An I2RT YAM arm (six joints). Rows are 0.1 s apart.
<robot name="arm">
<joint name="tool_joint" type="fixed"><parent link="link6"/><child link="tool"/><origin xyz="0 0 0" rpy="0 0 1.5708"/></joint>
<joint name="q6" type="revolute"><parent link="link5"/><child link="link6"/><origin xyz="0.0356 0 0.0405" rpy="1.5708 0 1.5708"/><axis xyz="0 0 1"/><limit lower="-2.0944" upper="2.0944"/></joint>
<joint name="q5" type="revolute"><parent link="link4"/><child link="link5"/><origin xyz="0.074 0.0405 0.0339" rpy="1.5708 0 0"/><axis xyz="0 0 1"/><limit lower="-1.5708" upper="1.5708"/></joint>
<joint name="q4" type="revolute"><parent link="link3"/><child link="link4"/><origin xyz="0.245 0.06 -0.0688"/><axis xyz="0 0 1"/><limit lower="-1.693" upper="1.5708"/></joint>
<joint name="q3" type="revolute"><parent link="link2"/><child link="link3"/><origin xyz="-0.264 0 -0.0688" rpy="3.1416 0 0"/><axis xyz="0 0 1"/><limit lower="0" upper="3.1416"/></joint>
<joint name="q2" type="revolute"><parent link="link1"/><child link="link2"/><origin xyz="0.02 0.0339 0.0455" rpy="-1.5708 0 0"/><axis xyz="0 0 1"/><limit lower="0" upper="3.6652"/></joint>
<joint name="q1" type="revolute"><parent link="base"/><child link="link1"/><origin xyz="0 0 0.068"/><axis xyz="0 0 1"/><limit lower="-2.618" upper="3.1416"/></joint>
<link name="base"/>
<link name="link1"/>
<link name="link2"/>
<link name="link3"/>
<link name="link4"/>
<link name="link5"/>
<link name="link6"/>
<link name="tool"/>
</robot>
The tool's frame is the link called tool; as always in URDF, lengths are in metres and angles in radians.
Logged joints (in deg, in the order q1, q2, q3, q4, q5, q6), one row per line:
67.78, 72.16, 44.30, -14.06, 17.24, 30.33
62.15, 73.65, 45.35, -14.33, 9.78, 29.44
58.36, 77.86, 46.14, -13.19, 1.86, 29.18
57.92, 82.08, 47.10, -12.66, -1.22, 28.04
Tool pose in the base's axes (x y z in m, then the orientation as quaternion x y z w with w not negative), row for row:
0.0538, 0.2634, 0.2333, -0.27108, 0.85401, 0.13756, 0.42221
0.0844, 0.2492, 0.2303, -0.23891, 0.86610, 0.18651, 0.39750
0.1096, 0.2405, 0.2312, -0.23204, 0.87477, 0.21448, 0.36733
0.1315, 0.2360, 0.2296, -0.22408, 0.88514, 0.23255, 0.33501
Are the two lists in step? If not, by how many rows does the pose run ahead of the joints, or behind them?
The pose runs 2 rows behind the joints: the pose in row i belongs to the joints in row i - 2.
